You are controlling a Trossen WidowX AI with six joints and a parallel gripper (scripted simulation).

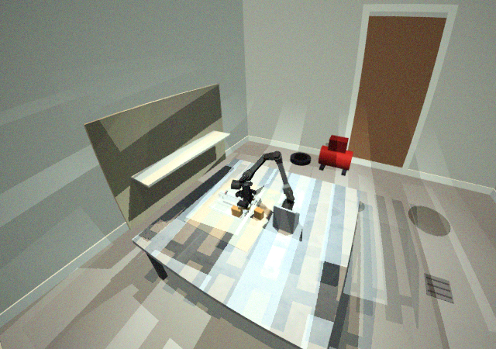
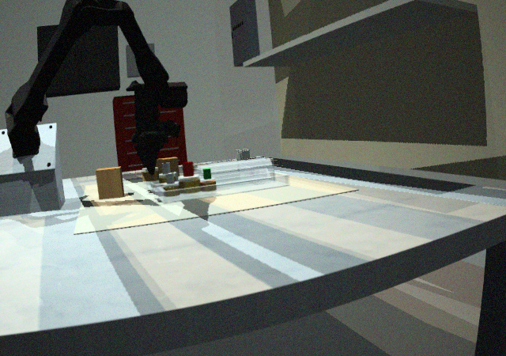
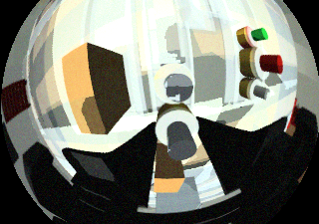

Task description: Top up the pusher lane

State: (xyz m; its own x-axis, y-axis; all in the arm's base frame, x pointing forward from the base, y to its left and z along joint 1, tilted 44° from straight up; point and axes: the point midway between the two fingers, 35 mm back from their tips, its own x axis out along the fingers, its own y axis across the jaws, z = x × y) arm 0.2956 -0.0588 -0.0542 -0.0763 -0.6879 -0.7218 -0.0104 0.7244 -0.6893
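The clear pusher lane lies 17 cm ahead of my gripper tip, 3 cm to the right of it and 3 cm below it.
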